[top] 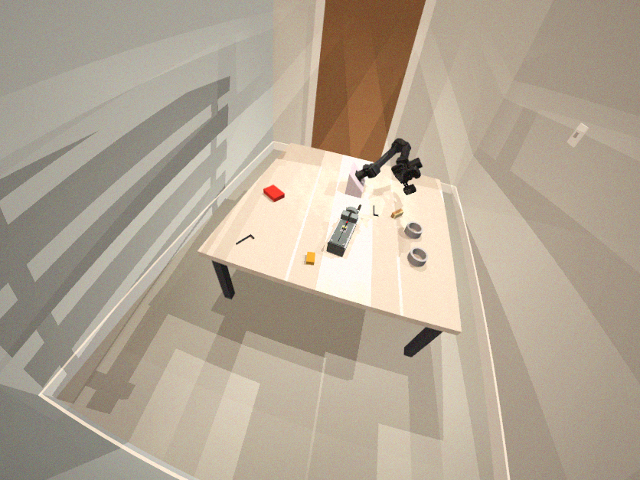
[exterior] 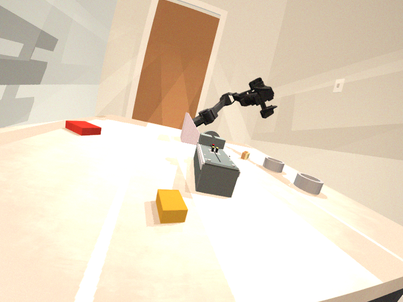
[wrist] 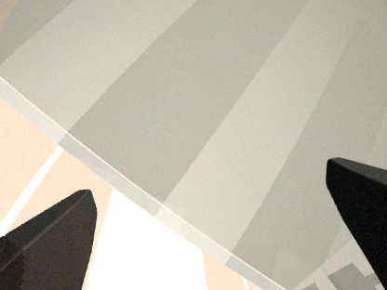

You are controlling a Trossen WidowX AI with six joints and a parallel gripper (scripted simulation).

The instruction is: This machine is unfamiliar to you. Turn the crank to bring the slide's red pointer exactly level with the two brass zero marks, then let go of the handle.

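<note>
Right now my gripper tip is 22 cm above the dark brown crank handle, 19 cm to the left of it and 4 cm past it. From my gripper tip the other things lie so: red pointer 24 cm to the right, 24 cm below, 9 cm ahead; yellow block 37 cm to the right, 33 cm ahead, 31 cm below; tan block 30 cm below, 18 cm behind, 6 cm to the left.
</note>
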